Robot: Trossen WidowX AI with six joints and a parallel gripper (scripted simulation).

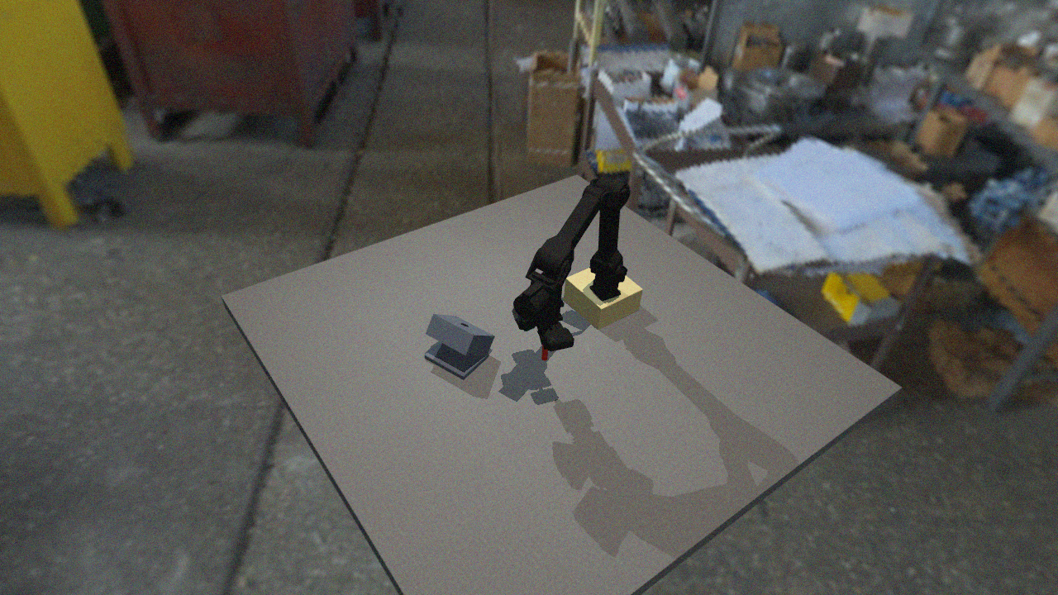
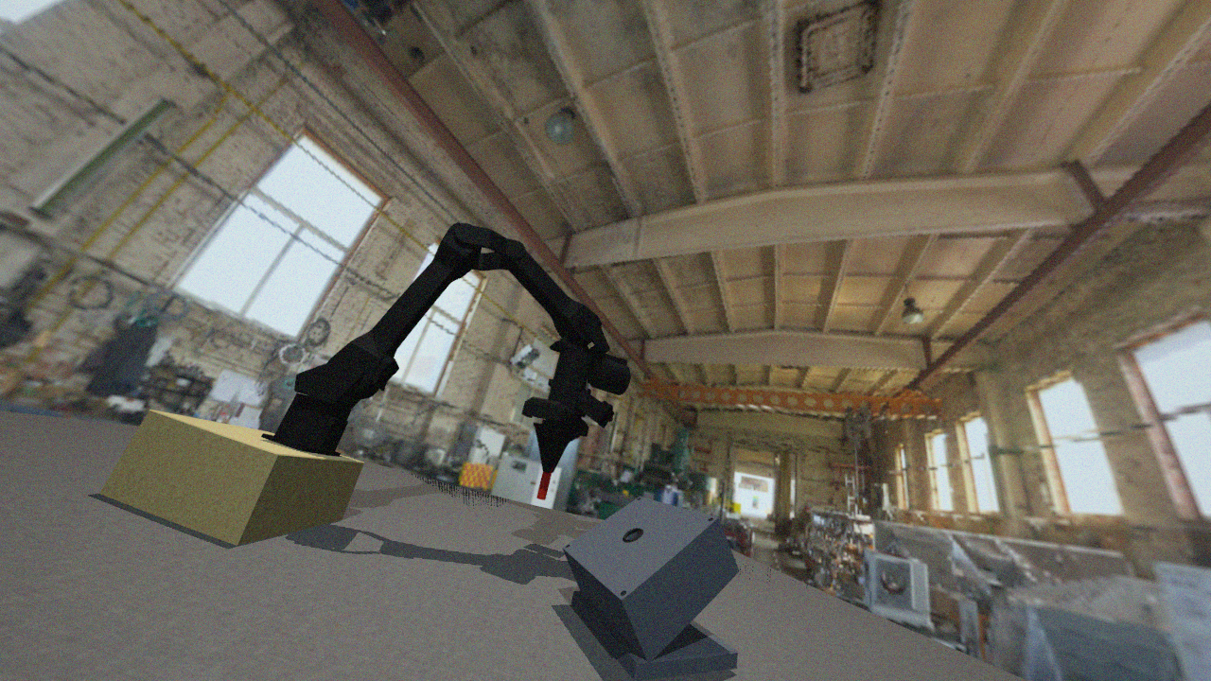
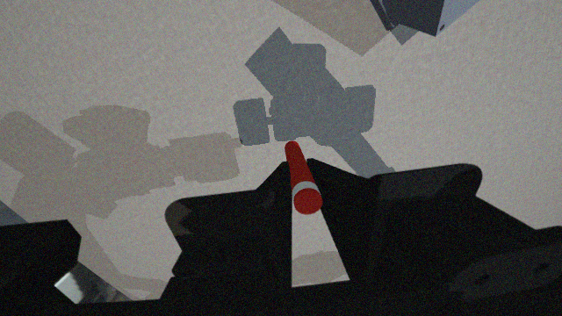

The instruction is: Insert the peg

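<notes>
Right now my gripper tip is 140 mm short of the grey sloped panel, 180 mm to the left of it and 60 mm above it. From my gripper tip the other things lie so: grey foot plate: 150 mm ahead, 180 mm to the right, 120 mm below; then round red peg: 20 mm above.
</notes>
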